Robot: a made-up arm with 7 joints.
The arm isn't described. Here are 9 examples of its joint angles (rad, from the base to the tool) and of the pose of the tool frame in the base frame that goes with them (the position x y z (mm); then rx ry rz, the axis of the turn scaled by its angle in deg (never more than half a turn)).
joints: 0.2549 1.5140 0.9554 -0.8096 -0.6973 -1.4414 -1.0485
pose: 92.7 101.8 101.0 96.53 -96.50 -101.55
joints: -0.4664 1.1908 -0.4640 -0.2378 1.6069 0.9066 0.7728
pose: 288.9 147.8 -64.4 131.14 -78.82 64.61
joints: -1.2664 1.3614 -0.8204 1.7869 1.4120 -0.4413 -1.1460
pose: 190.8 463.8 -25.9 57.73 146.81 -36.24
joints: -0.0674 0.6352 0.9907 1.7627 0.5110 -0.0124 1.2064
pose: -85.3 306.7 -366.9 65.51 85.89 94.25
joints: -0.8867 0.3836 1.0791 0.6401 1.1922 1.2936 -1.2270
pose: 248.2 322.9 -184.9 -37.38 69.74 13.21
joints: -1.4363 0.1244 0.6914 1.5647 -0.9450 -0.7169 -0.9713
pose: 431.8 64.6 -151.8 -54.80 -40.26 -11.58
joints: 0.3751 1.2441 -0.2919 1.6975 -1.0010 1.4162 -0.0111
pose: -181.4 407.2 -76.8 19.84 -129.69 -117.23
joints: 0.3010 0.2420 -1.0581 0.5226 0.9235 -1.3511 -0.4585
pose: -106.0 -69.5 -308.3 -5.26 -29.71 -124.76
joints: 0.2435 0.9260 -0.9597 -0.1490 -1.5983 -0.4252 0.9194
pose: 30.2 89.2 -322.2 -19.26 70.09 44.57
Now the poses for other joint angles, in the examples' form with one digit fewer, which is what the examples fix.
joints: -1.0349 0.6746 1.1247 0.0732 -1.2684 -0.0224 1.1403
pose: 202 362 91 -100.5 -43.7 59.8
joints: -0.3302 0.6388 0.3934 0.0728 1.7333 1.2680 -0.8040
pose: 223 296 -73 64.5 71.7 70.1
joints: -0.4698 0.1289 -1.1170 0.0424 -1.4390 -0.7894 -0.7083
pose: 188 -141 -204 -75.0 -20.1 -65.6
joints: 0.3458 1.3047 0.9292 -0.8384 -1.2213 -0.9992 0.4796
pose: 124 140 105 -15.0 -80.1 -14.8
